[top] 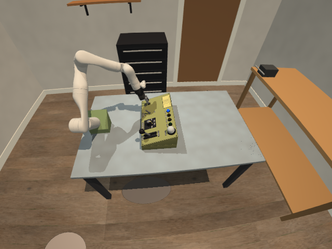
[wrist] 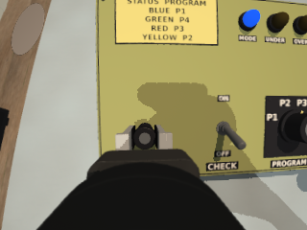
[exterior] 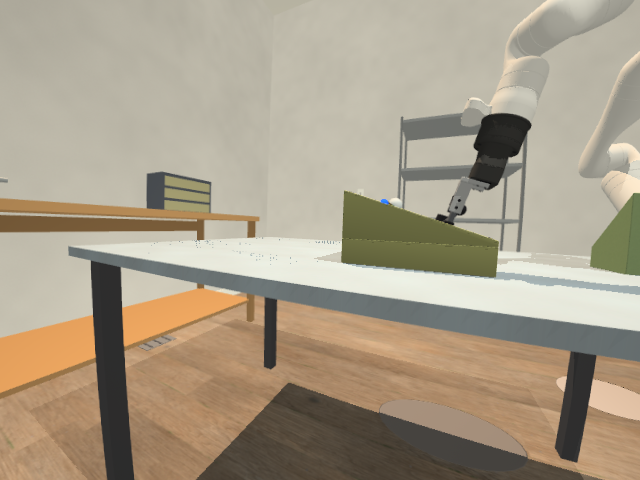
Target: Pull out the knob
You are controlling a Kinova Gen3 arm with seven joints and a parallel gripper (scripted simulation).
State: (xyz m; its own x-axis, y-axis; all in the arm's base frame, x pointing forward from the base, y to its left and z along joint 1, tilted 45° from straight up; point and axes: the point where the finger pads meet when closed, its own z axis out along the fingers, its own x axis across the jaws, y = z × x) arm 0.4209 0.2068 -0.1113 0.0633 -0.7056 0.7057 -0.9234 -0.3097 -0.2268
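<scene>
Right now the black mode knob is right at my hand. From my hand the other things lie so: olive console 18 cm to the right, 5 cm ahead, 4 cm below; then check toggle 12 cm to the right, 2 cm below, 1 cm ahead; then program dial 24 cm to the right, 3 cm ahead, 2 cm below.
</scene>
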